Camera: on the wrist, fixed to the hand. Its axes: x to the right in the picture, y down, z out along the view.
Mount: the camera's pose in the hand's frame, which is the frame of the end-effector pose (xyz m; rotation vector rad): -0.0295 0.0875 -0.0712 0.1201 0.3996 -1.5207
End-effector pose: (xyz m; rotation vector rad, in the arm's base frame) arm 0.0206 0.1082 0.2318 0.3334 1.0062 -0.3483
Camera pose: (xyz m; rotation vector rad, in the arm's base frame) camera -0.0100 0.2207 0.2317 -0.3544 1.4947 -1.7636
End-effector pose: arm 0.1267 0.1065 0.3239 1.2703 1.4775 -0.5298
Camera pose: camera 0.1711 0.1832 0.3997 0.0610 2.6411 -1.3684
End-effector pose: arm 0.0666 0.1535 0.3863 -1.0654 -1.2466 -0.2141
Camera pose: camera 0.1601 0.1351 0.3192 0.2354 -1.4246 -1.3934
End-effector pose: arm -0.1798 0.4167 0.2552 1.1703 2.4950 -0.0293
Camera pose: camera -0.1212 0.4647 0.3438 0.9164 -2.8713 0.3387
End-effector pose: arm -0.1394 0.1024 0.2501 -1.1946 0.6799 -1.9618
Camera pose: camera -0.1674 0.0786 0.1394 0.9388 0.2859 2.3635
